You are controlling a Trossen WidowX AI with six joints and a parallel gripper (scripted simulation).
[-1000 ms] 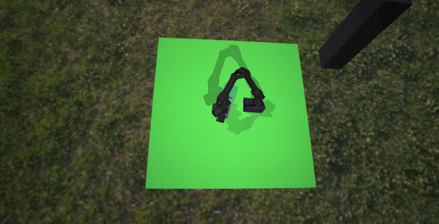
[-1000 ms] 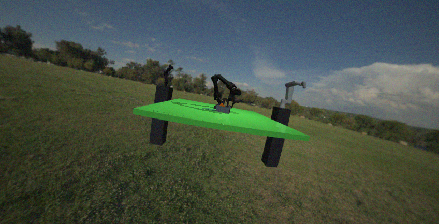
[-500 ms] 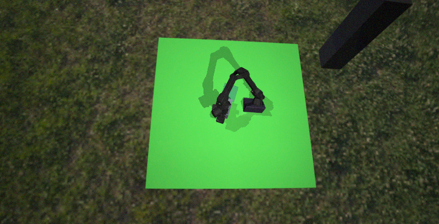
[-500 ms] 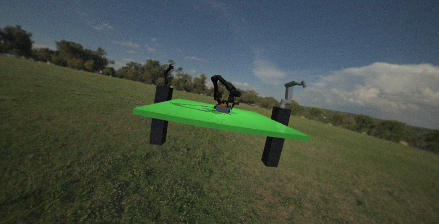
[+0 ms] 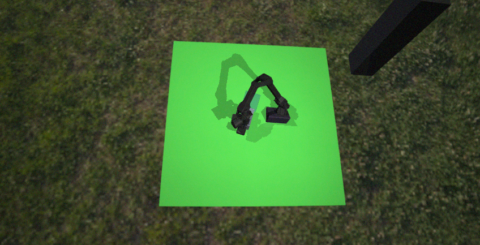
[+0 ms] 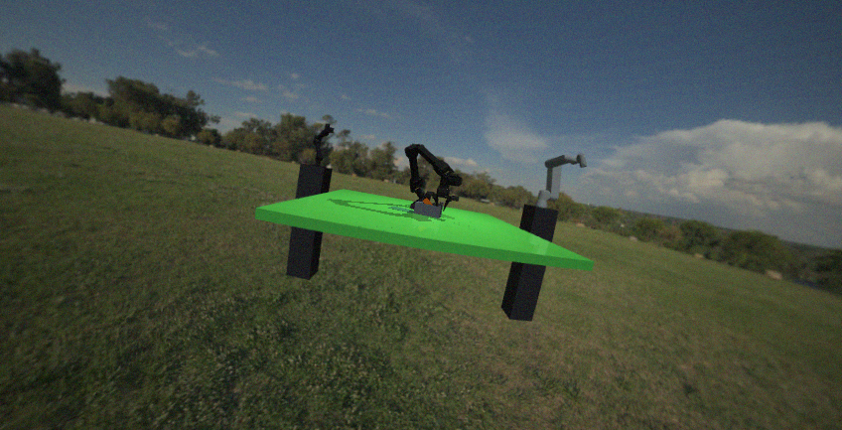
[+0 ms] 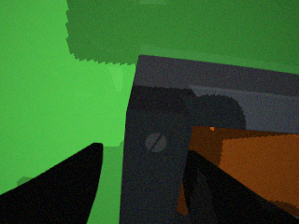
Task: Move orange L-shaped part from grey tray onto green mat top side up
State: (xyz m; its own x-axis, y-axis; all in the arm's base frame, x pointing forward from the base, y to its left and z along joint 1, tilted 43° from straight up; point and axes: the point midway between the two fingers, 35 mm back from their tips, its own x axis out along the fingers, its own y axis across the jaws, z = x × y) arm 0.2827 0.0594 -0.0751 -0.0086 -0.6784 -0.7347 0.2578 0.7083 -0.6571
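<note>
Right now my gripper tip is 40 mm to the left of the orange L-shaped part and 10 mm past it.
</note>
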